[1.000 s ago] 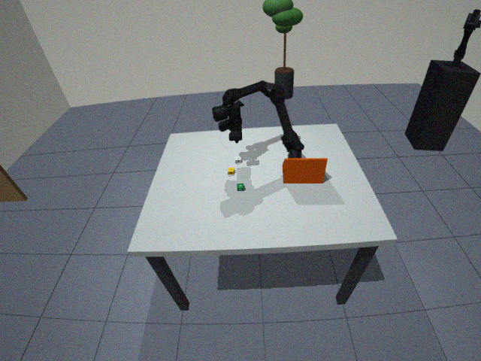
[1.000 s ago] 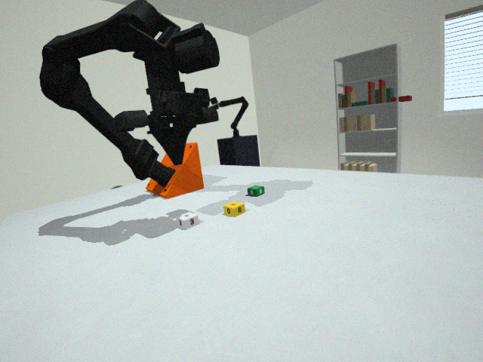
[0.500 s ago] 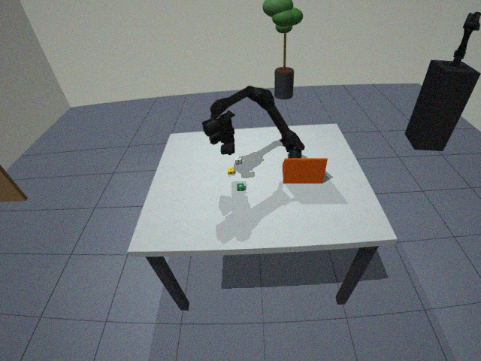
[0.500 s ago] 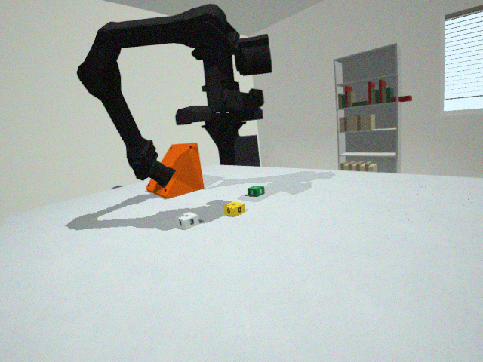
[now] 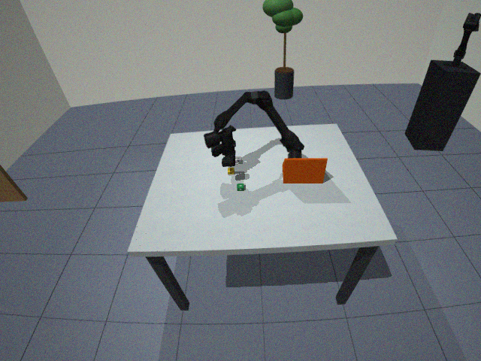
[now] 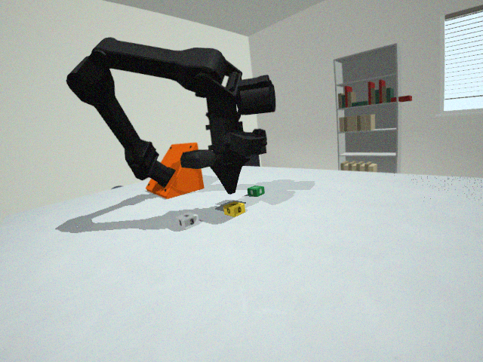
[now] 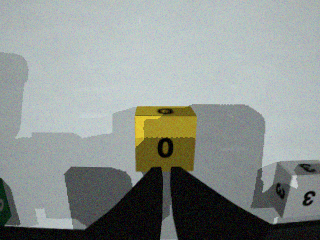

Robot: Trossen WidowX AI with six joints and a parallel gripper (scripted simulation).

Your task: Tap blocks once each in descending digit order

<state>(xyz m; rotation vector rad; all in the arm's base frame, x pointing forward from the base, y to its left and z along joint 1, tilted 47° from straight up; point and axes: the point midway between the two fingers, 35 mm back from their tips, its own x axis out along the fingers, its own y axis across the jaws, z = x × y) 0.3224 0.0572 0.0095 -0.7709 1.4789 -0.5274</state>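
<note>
Now: the yellow block 30 mm below my gripper tip. Round my gripper tip: green block 60 mm behind, 120 mm to the left, 30 mm below; then white block 20 mm behind, 100 mm to the right, 30 mm below.
</note>
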